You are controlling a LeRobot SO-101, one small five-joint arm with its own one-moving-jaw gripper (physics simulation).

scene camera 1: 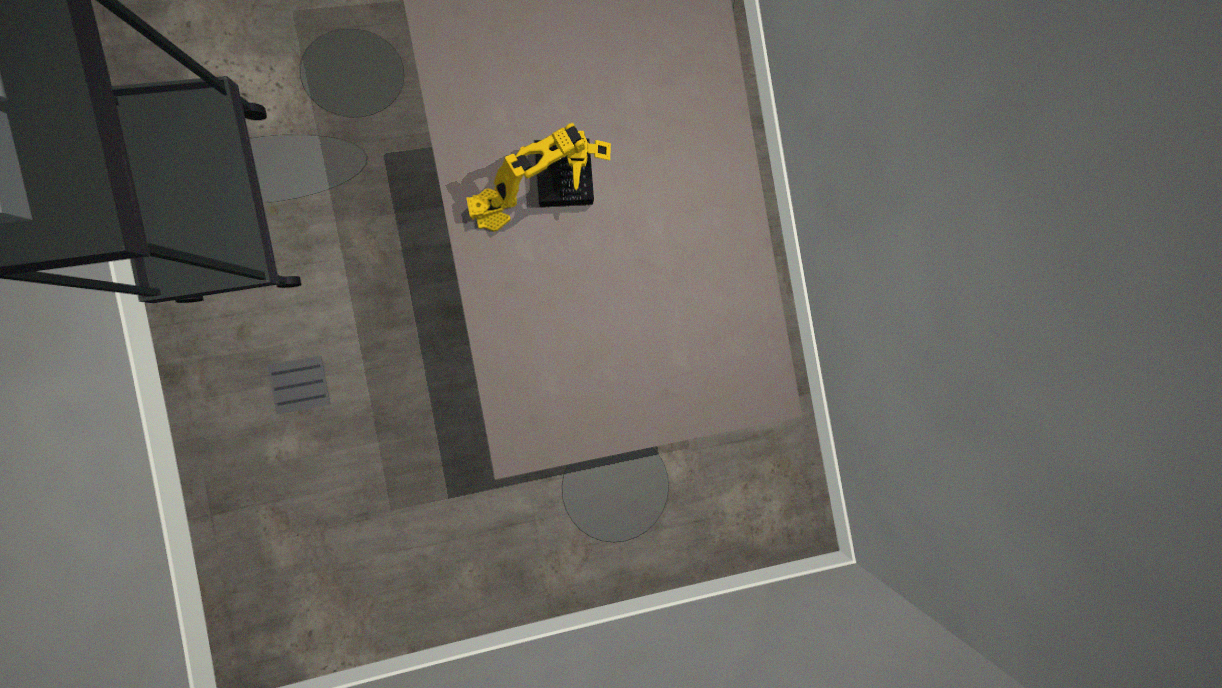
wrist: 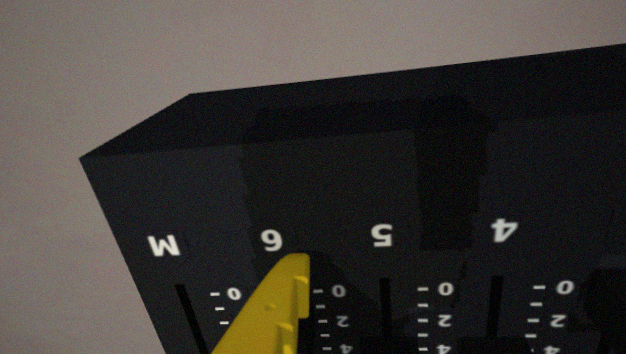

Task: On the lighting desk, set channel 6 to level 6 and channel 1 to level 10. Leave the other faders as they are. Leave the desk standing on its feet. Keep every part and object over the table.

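Places are measured from the arm's base along level axes (x right, y ahead, z up), in metres.
Pixels of known places: end effector, tool point: point(scene camera 1: 580, 153) point(wrist: 309, 276); arm's base, origin of the base link: point(scene camera 1: 499, 209).
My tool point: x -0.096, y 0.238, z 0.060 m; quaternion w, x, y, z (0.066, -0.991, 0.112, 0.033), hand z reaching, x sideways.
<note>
For each thing: its middle in the pictures, then the offset to it from my tool point. "spot": a spot on its surface instead. Level surfaces: height alone.
- black lighting desk, body centre: point(wrist: 466, 332) point(scene camera 1: 564, 172) dx +0.034, dy -0.049, dz -0.026 m
- label 6, surface spot: point(wrist: 271, 240) spot: dx -0.007, dy +0.006, dz -0.005 m
- channel 5, surface spot: point(wrist: 387, 346) spot: dx +0.012, dy -0.023, dz -0.001 m
- channel 4, surface spot: point(wrist: 492, 346) spot: dx +0.033, dy -0.025, dz -0.002 m
- pinkish table top, its level: dz -0.060 m
- M slot, surface spot: point(wrist: 191, 317) spot: dx -0.032, dy -0.012, dz -0.005 m
The black lighting desk point(scene camera 1: 552, 194) point(wrist: 340, 190) lies flat on the table, its numbers upside down in the wrist view. My gripper point(scene camera 1: 592, 169) is fully open over the desk; in the wrist view its notched fixed jaw point(wrist: 295, 280) shows and the moving jaw is out of the picture. The jaw tip lies over the 0 end of the channel 6 slot, just below the label 6 point(wrist: 271, 240). The channel 6 knob does not show. Dark knob tops of channel 5 point(wrist: 387, 346) and channel 4 point(wrist: 492, 346) show at the bottom edge. Channel 1 is outside the wrist view.
The pinkish table top point(scene camera 1: 632, 324) extends around the desk. The arm's base point(scene camera 1: 485, 207) stands near the table's left edge, left of the desk. The M slot point(wrist: 191, 317) runs left of the jaw. A dark cart point(scene camera 1: 256, 188) stands off the table at left.
</note>
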